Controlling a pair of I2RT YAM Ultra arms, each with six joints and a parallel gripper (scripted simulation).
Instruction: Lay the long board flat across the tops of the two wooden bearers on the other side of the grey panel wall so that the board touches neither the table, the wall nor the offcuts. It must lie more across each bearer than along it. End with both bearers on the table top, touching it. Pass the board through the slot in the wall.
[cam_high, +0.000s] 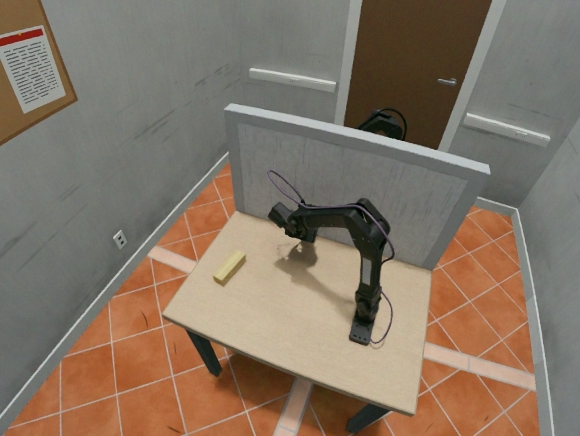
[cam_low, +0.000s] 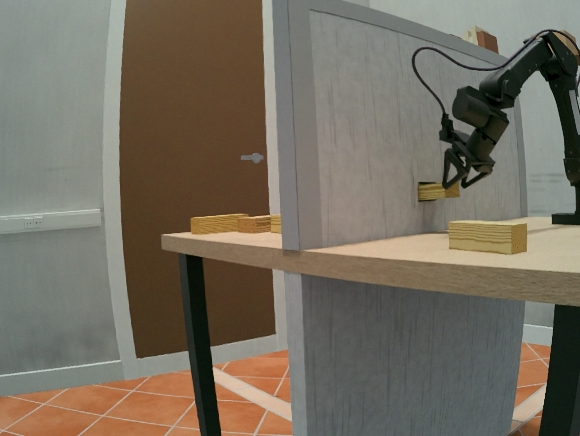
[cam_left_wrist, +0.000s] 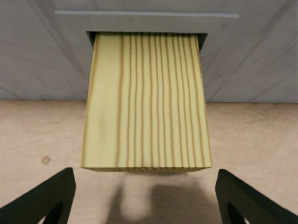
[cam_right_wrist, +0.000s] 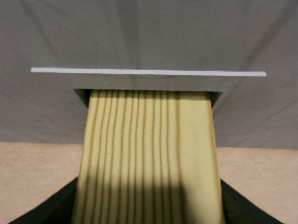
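The long board lies 10 mm to the left of my right hand. From my right hand the other things lie so: wooden offcut 410 mm to the left, 200 mm ahead, 60 mm below.
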